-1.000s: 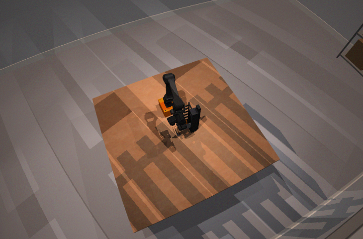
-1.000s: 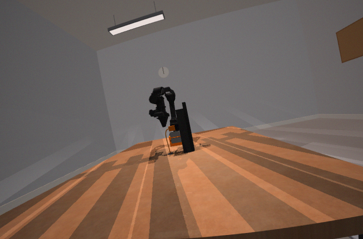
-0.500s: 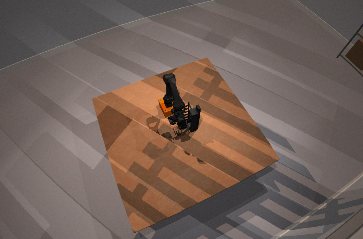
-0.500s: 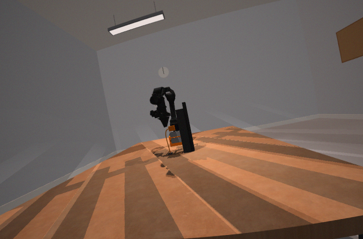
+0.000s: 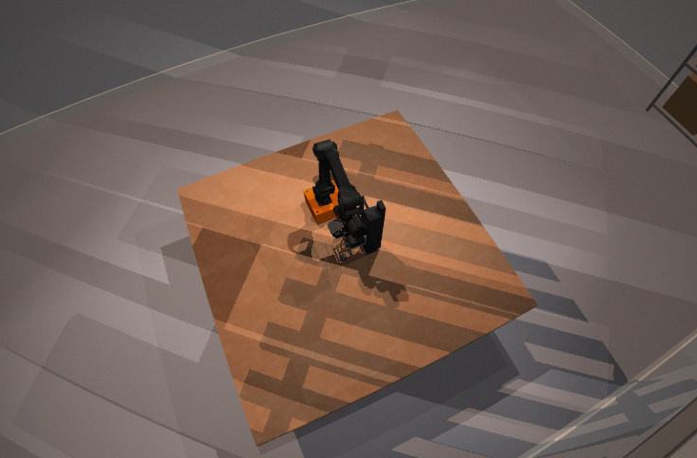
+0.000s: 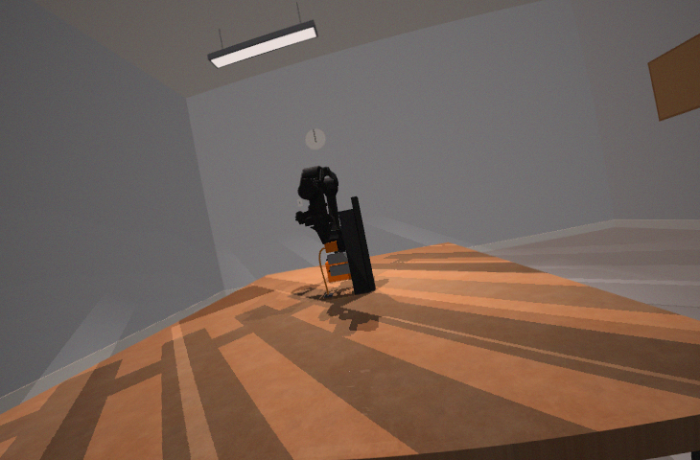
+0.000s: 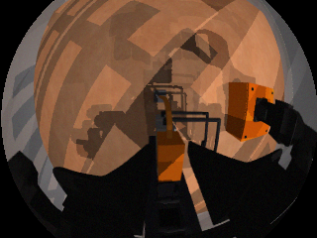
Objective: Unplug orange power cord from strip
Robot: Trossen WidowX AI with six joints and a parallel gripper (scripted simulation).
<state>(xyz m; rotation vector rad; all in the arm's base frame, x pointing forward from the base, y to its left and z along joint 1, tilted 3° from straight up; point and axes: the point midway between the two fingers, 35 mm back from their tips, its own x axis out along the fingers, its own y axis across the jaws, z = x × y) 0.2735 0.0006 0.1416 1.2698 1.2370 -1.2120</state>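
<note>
Right now the orange plug is 40 mm to the left of my gripper tip and 10 mm below it.
</note>
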